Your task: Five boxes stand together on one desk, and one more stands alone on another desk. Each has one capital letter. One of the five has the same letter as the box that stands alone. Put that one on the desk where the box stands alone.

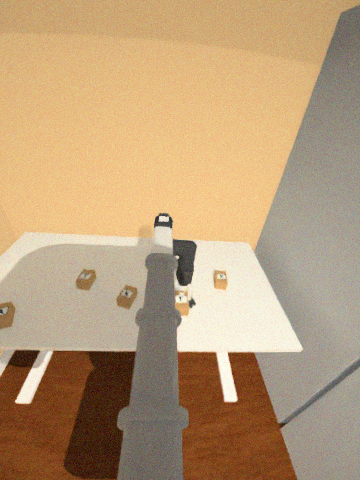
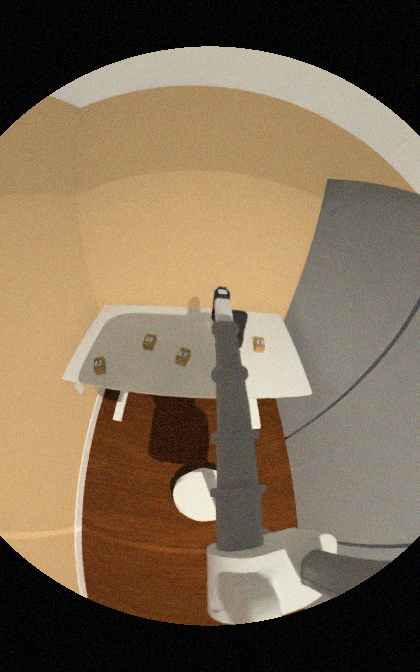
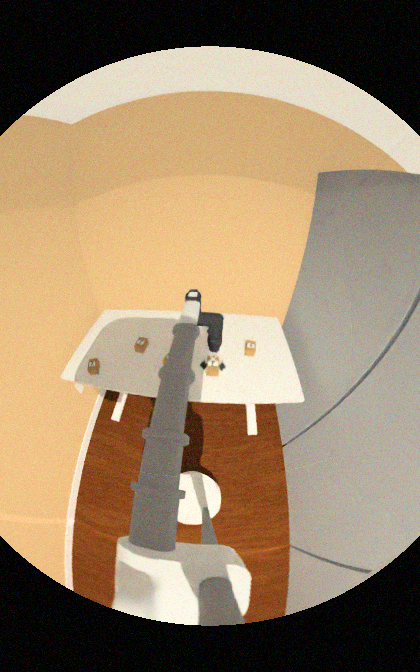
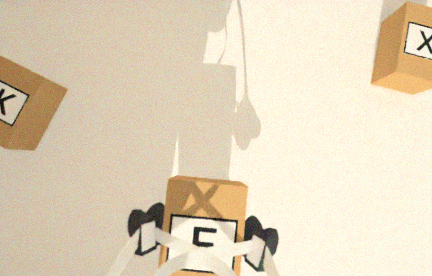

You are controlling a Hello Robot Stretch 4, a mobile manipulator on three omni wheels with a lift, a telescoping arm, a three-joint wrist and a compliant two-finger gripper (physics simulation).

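Places are measured from the robot's base along level axes (x ahead, y left, z up), in millimetres.
Pixels of known places: gripper, fingertip midpoint: (image 4: 204,225); robot's base, origin of the base link: (image 2: 202,493).
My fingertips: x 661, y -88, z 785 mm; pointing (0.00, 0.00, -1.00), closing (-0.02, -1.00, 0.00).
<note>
For each thing: its top centre in the pictures, then the offset to it from my fingertips. Level surfaces: height alone.
- box marked F, middle of its top: (image 4: 201,244) (image 1: 181,298) dx -2, dy +0, dz +50 mm
- white desk, its level: dz -92 mm
- X box, middle of its top: (image 4: 426,42) (image 1: 221,276) (image 2: 259,341) dx +227, dy -233, dz -42 mm
- K box, middle of its top: (image 1: 127,293) (image 2: 182,353) dx +97, dy +242, dz -42 mm
My gripper (image 1: 183,301) (image 3: 213,366) (image 4: 204,225) is shut on the box marked F (image 1: 181,308) (image 3: 212,371) (image 4: 231,200), one fingertip on each side, and holds it above the white desk (image 1: 250,325) (image 2: 280,382) (image 3: 265,387) (image 4: 310,175). The X box (image 1: 220,280) (image 2: 258,344) (image 3: 250,348) (image 4: 392,60) stands to the right. The K box (image 1: 127,297) (image 2: 183,356) (image 4: 45,112) stands to the left. Another box (image 1: 86,279) (image 2: 149,342) (image 3: 141,344) stands farther back left, its letter unclear. A box (image 1: 7,316) (image 2: 99,365) (image 3: 93,366), seemingly A, is at far left. The lone box does not show.
A tall grey wall (image 1: 320,225) (image 2: 360,325) (image 3: 355,325) rises right of the desk. A tan wall (image 1: 150,125) stands behind it. My grey arm (image 1: 157,350) (image 2: 235,450) (image 3: 167,410) reaches over the desk. A white disc (image 2: 195,495) (image 3: 200,500) is low over the wooden floor.
</note>
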